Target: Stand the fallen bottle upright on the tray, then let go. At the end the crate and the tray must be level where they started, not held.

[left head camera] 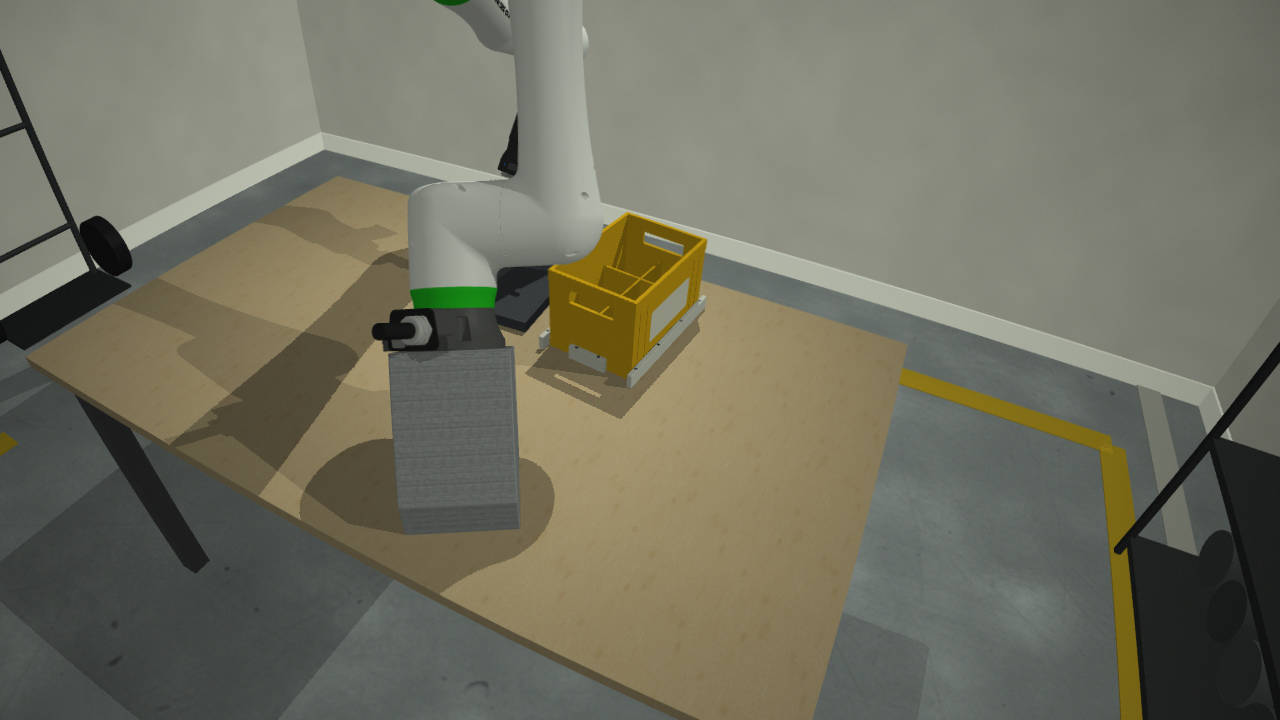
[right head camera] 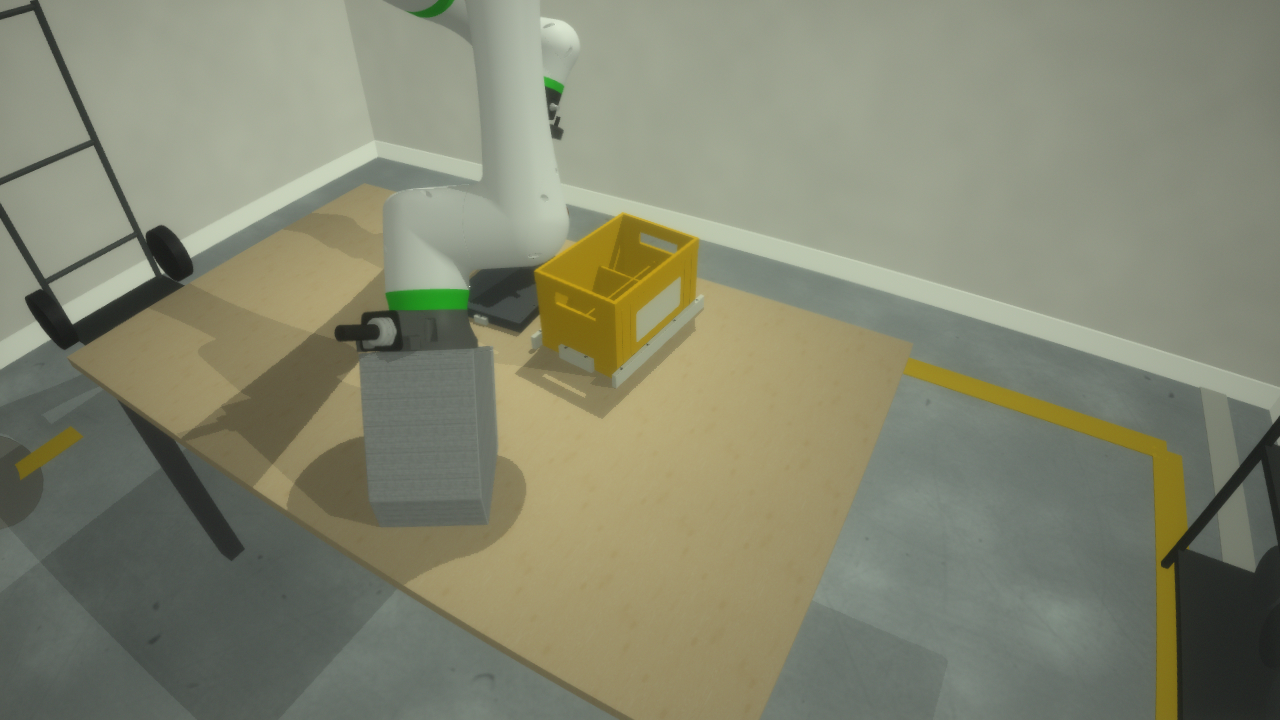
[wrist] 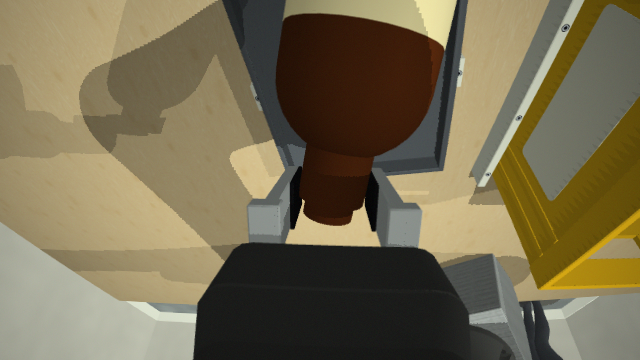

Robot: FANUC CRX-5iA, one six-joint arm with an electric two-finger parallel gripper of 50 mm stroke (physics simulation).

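Pixels of known places: gripper, between the fingertips: (wrist: pixel 333 186); arm's base, origin of its link: (left head camera: pixel 456 349) (right head camera: pixel 430 349).
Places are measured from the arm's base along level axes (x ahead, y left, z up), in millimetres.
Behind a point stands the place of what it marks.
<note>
My gripper (wrist: pixel 333 186) {z -12, x 432, y 198 mm} is shut on the neck of the brown bottle (wrist: pixel 357 90) {z 0, x 499, y 186 mm} in the wrist view. The bottle's pale label shows at the top edge; its base is out of frame. The bottle is in front of the dark grey tray (left head camera: pixel 519 313) {z -181, x 325, y 115 mm} (right head camera: pixel 505 308) {z -181, x 329, y 151 mm} (wrist: pixel 416 166) {z -167, x 286, y 105 mm}; whether it touches the tray, and its exact tilt, I cannot tell. The arm hides the bottle in both head views. The tray lies flat on the table, partly behind the arm. The yellow crate (left head camera: pixel 581 331) {z -121, x 271, y -63 mm} (right head camera: pixel 572 333) {z -121, x 270, y -71 mm} (wrist: pixel 590 210) {z -35, x 370, y 4 mm} stands level to the right of the tray, not held.
The wooden table (left head camera: pixel 716 465) {z -187, x 148, y -392 mm} (right head camera: pixel 680 465) {z -186, x 140, y -375 mm} bears a grey pedestal (left head camera: pixel 454 429) {z -36, x -110, y -78 mm} (right head camera: pixel 425 429) {z -39, x -108, y -84 mm} under the arm's base, nearer the head cameras than the crate. Pale rails (left head camera: pixel 666 344) {z -171, x 377, y -193 mm} (right head camera: pixel 657 342) {z -166, x 378, y -193 mm} (wrist: pixel 520 117) run along the crate's foot. Walls stand behind the table.
</note>
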